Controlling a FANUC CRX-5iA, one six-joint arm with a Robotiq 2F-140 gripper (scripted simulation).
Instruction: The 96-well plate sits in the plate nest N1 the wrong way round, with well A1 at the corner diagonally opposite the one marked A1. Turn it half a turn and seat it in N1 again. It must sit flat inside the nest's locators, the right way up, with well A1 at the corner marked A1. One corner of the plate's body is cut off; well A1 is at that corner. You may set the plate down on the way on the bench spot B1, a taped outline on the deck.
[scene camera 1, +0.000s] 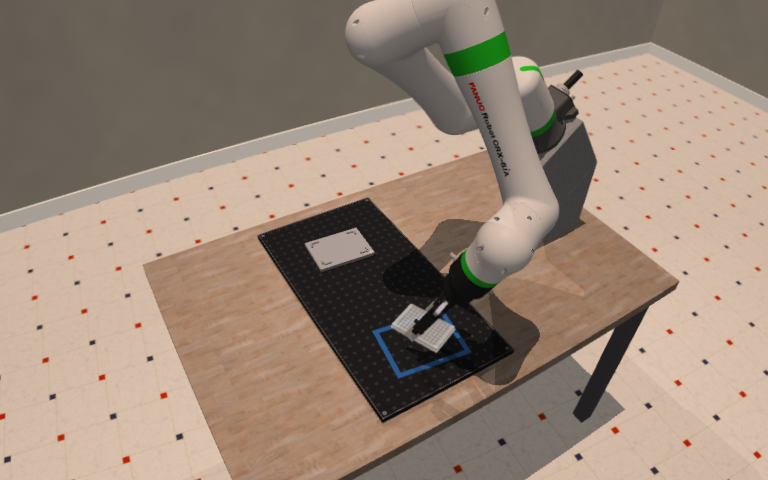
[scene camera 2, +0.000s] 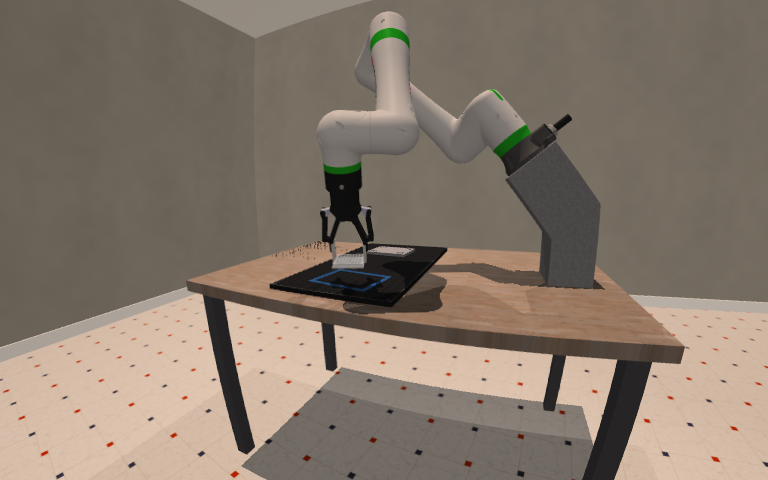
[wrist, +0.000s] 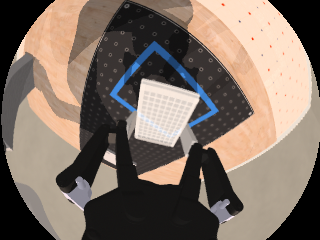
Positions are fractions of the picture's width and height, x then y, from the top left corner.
Observation:
In view: the gripper (scene camera 1: 0.55, 0.68) and a white 96-well plate (wrist: 0.51, 0.52).
The gripper also shows in the wrist view (wrist: 0.50, 0.51).

